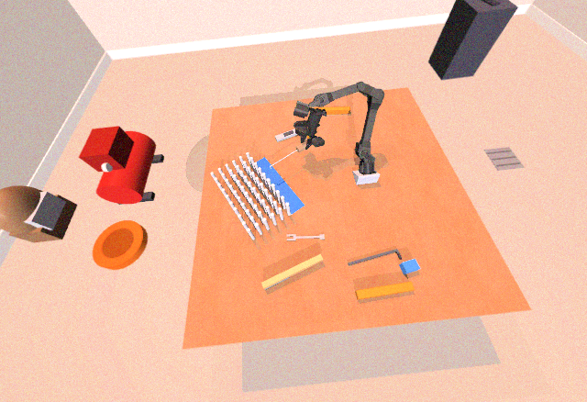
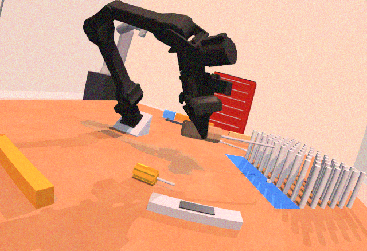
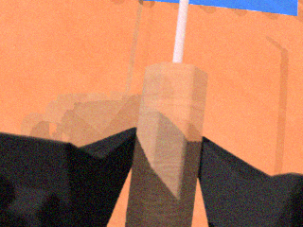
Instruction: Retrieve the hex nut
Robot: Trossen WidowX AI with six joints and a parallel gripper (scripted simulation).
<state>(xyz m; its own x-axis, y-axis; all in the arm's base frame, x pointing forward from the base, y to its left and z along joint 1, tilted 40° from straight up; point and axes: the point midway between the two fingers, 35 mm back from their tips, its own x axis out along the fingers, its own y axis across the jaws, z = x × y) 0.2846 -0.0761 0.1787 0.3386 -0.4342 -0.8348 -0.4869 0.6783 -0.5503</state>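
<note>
The wooden-handled tool is 9 cm ahead of my gripper tip and 5 cm to the left of it. Also, from my gripper tip: hex nut 20 cm ahead, 12 cm to the left, 10 cm below; blue taped strip 16 cm ahead, 14 cm to the left, 10 cm below; yellow-handled screwdriver 5 cm behind, 13 cm to the right, 8 cm below.
</note>
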